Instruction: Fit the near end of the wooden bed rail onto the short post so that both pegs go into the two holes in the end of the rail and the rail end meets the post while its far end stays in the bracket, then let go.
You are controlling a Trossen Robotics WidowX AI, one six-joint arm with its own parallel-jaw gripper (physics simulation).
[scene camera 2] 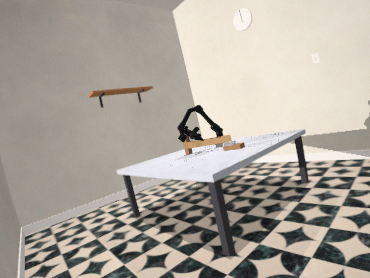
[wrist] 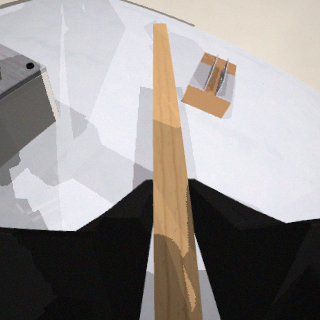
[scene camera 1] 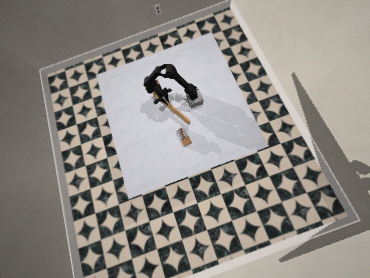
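Pixels of known places: gripper, between the fingertips: (scene camera 2: 203,140) (wrist: 169,186) (scene camera 1: 168,104); arm's base, origin of its link: (scene camera 1: 193,96).
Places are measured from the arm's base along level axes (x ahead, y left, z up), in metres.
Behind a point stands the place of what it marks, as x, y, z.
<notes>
The wooden bed rail (scene camera 1: 176,112) {0.197, 0.100, 0.014} (scene camera 2: 212,141) {0.208, 0.086, 0.002} (wrist: 167,145) {0.224, 0.027, 0.034} is held nearly level above the table. Its far end is outside the bracket, to the left of it in the wrist view. The bracket (scene camera 1: 186,142) {0.203, 0.373, -0.044} (scene camera 2: 233,147) {0.244, 0.337, -0.062} (wrist: 205,101) {0.220, 0.233, -0.061} is an orange-brown block with two thin upright plates. The short post (scene camera 2: 188,150) {0.329, -0.118, -0.019} stands upright by the rail's near end in scene camera 2; whether they touch cannot be told. The pegs and end holes are hidden. My gripper (scene camera 1: 162,96) (wrist: 169,186) {0.236, 0.008, 0.026} is shut on the rail, with one finger on each side.
The grey arm base (scene camera 1: 195,102) {0.006, 0.065, -0.001} (wrist: 25,112) {0.058, 0.031, -0.039} stands left of the rail in the wrist view. The white table (scene camera 1: 150,170) {0.590, 0.496, -0.080} (scene camera 2: 175,169) {0.773, 0.255, -0.080} carries everything, and arm shadows lie across it. A wall shelf (scene camera 2: 120,92) hangs well away from the table.
</notes>
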